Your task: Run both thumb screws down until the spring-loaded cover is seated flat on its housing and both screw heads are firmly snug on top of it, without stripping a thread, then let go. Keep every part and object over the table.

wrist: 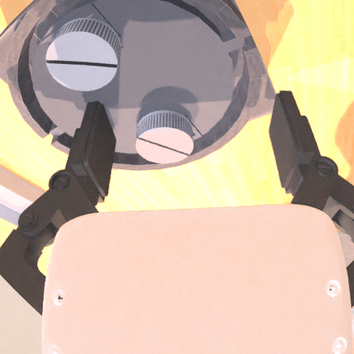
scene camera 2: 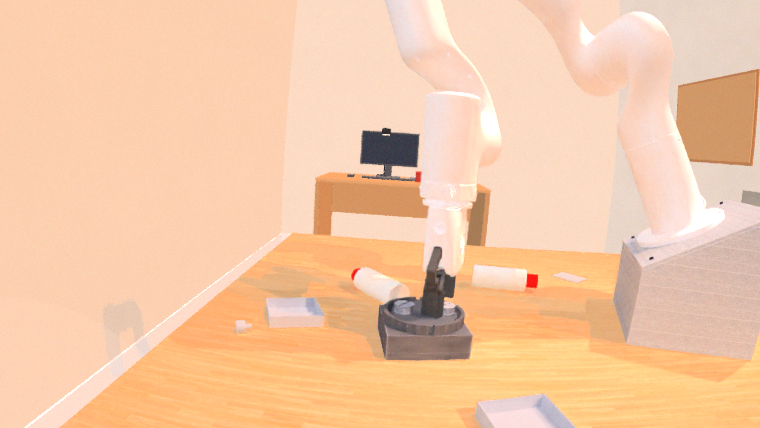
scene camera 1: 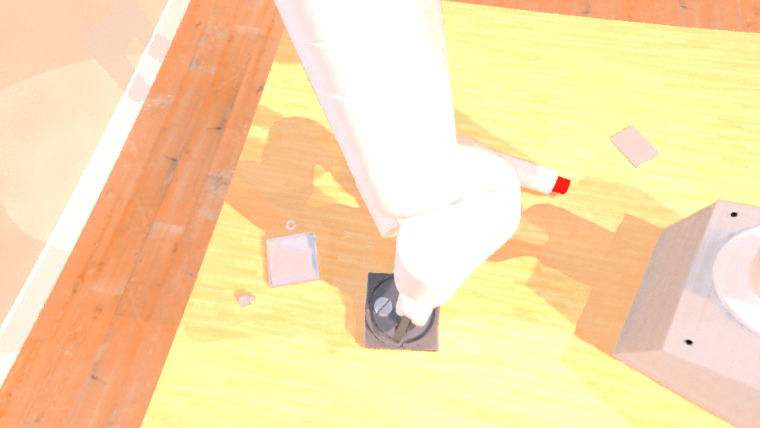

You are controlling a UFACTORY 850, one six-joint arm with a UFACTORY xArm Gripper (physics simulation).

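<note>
The dark square housing (scene camera 1: 429,342) (scene camera 2: 425,346) (wrist: 262,102) stands on the table, with the round dark cover (wrist: 170,60) inside its raised ring. One slotted thumb screw (scene camera 1: 382,306) (scene camera 2: 404,306) (wrist: 82,60) stands at the cover's left in both scene views. The other screw (scene camera 2: 449,308) (wrist: 165,145) is at the right in scene camera 2 and hidden by the arm in scene camera 1. Both knurled heads stand up from the cover; any gap below them or the cover is unclear. My gripper (scene camera 1: 408,324) (scene camera 2: 440,305) (wrist: 190,113) is open and empty, low over the cover, its fingers widely spaced on either side of the second screw.
A pale tray (scene camera 1: 292,260) (scene camera 2: 294,317), a small white part (scene camera 1: 244,300) (scene camera 2: 241,325) and a ring (scene camera 1: 287,224) lie left. Red-capped bottles (scene camera 2: 374,283) (scene camera 2: 499,278) and a thin plate (scene camera 1: 634,146) (scene camera 2: 569,277) lie behind. Another tray (scene camera 2: 518,414) is in front. The robot's base (scene camera 1: 643,287) (scene camera 2: 686,303) stands right.
</note>
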